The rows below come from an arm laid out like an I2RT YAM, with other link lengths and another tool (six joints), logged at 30 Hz.
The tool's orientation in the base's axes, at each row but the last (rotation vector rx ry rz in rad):
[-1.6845, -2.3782, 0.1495]
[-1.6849, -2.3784, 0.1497]
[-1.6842, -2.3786, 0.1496]
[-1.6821, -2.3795, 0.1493]
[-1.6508, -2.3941, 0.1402]
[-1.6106, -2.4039, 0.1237]
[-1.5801, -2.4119, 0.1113]
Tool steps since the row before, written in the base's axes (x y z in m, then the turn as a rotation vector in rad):
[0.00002, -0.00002, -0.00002, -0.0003, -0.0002, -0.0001]
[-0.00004, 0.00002, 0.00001, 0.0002, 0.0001, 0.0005]
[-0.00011, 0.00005, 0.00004, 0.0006, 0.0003, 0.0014]
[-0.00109, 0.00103, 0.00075, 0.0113, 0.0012, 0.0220]
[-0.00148, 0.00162, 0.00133, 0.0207, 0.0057, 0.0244]
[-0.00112, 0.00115, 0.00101, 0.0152, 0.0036, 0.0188]
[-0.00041, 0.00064, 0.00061, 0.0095, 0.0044, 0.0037]
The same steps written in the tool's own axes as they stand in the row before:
[-0.00003, 0.00002, 0.00001, -0.0001, -0.0003, 0.0002]
[0.00003, -0.00003, 0.00000, 0.0001, 0.0001, -0.0005]
[0.00009, -0.00009, -0.00001, 0.0003, 0.0004, -0.0015]
[0.00141, -0.00081, -0.00042, 0.0002, 0.0061, -0.0240]
[0.00219, -0.00104, -0.00085, 0.0016, 0.0158, -0.0284]
[0.00162, -0.00077, -0.00062, 0.0007, 0.0112, -0.0217]
[0.00084, -0.00023, -0.00044, 0.0010, 0.0095, -0.0056]

